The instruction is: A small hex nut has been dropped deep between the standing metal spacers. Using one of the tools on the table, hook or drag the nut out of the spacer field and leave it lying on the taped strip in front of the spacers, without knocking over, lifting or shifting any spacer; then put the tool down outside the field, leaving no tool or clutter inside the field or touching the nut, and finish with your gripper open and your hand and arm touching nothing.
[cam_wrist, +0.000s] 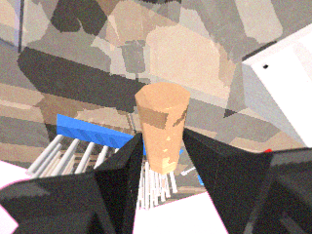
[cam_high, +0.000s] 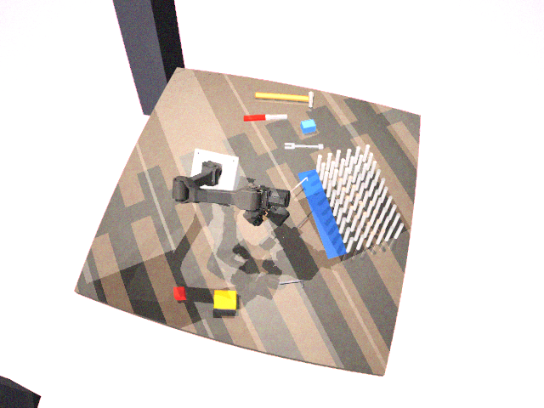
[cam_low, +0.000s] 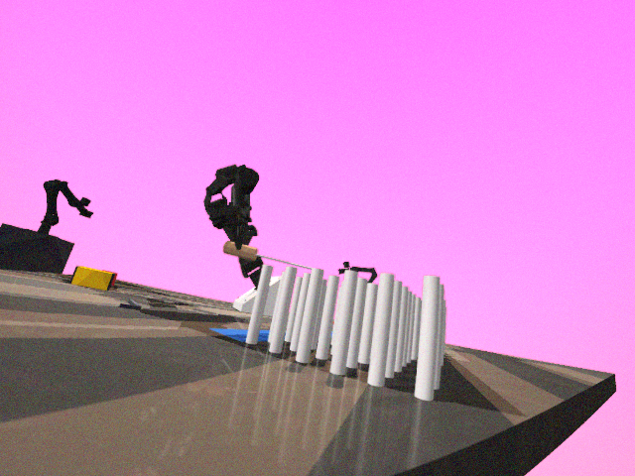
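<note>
My gripper tip is 180 mm short of the blue taped strip, 140 mm to the right of it and 170 mm above it. The rest, counted from my gripper tip: yellow block (80 mm behind, 340 mm to the right, 150 mm below); bent key (160 mm ahead, 180 mm to the right, 170 mm below); short wooden-handled tool (50 mm ahead, 90 mm to the left, 10 mm below).
</note>
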